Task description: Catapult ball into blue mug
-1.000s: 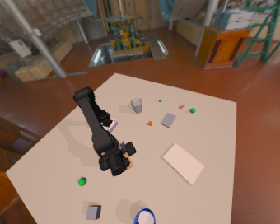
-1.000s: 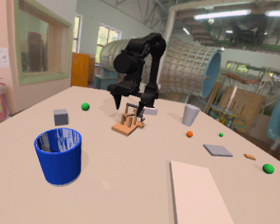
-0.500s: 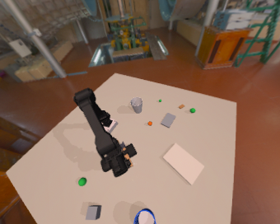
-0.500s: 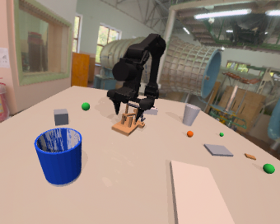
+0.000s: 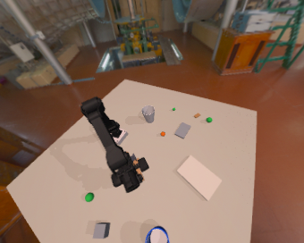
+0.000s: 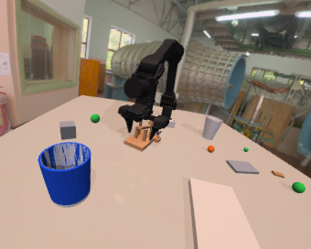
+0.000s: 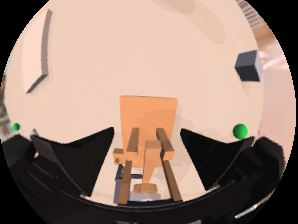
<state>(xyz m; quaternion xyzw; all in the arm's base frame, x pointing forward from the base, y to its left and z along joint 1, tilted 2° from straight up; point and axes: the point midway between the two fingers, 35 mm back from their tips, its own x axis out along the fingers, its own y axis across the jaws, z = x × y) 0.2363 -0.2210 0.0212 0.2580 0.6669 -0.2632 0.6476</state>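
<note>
The orange ball lies 80 mm ahead of my gripper tip, 310 mm to the left of it and 20 mm below it. Also, from my gripper tip: green ball: 200 mm behind, 170 mm to the right, 10 mm below; then grey cube: 50 mm behind, 260 mm to the right, 10 mm below; then wooden catapult: 40 mm behind, 60 mm to the left, 20 mm above.
</note>
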